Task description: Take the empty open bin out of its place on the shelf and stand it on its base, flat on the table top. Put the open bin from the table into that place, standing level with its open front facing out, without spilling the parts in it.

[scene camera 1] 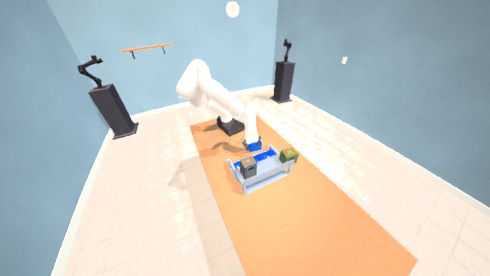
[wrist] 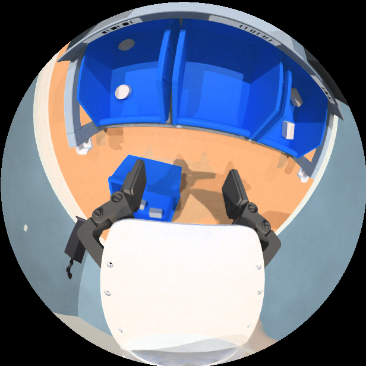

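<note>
My gripper (wrist: 186, 173) is open, with nothing between its fingers. It hangs low in front of the grey shelf (scene camera 1: 260, 172) (wrist: 72, 107). Three blue open bins stand side by side in the shelf. The middle bin (wrist: 215, 95) is empty. The left bin (wrist: 145, 97) holds a round white part (wrist: 123, 92). The right bin (wrist: 310, 115) holds a white block (wrist: 288, 130) and a grey part. The blue table bin (scene camera 1: 255, 146) (wrist: 145, 172) stands in front of the shelf with light grey parts (wrist: 156, 212) inside; the left finger hides part of it in the wrist view.
A dark grey case (scene camera 1: 248, 167) and a green case (scene camera 1: 288, 155) sit on top of the shelf at its two ends. The shelf stands on an orange surface (scene camera 1: 300, 225). Its white feet (wrist: 84, 146) show in the wrist view.
</note>
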